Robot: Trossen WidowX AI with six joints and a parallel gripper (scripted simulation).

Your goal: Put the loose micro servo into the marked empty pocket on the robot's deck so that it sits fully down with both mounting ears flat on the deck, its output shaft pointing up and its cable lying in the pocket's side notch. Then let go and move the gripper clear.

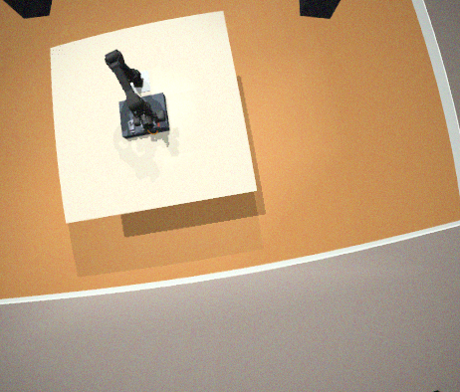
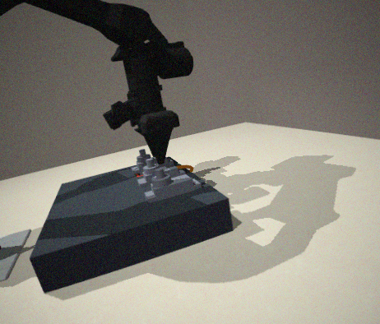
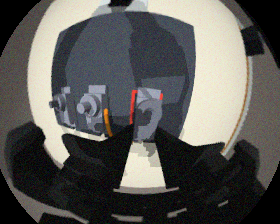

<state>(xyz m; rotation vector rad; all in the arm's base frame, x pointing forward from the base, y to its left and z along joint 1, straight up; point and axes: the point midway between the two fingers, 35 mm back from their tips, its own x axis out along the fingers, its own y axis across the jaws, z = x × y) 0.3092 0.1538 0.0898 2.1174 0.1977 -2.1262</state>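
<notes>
Now: gripper tip 110 mm past the dark deck, 100 mm to the left of it and 40 mm above it.
</notes>
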